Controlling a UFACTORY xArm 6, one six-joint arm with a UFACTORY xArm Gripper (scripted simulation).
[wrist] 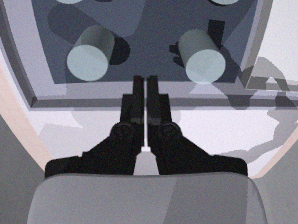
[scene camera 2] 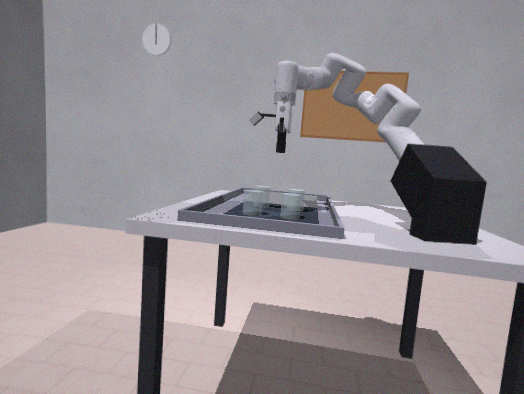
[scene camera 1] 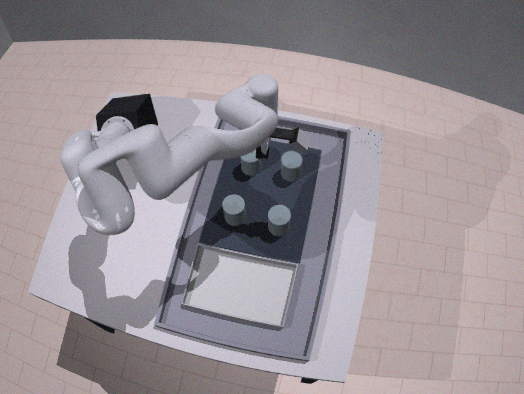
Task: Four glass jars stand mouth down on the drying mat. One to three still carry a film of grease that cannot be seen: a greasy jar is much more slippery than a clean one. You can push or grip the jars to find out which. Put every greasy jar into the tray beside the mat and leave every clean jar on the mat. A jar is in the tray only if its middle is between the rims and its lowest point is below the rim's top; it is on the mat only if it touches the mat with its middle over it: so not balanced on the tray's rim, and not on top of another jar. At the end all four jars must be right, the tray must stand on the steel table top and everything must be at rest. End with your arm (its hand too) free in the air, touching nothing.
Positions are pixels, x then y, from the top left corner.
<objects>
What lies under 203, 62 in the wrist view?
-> A jar.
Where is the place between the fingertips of my gripper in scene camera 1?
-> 262, 155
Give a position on a jar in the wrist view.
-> At 88, 60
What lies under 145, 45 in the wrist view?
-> A dark drying mat.
</objects>
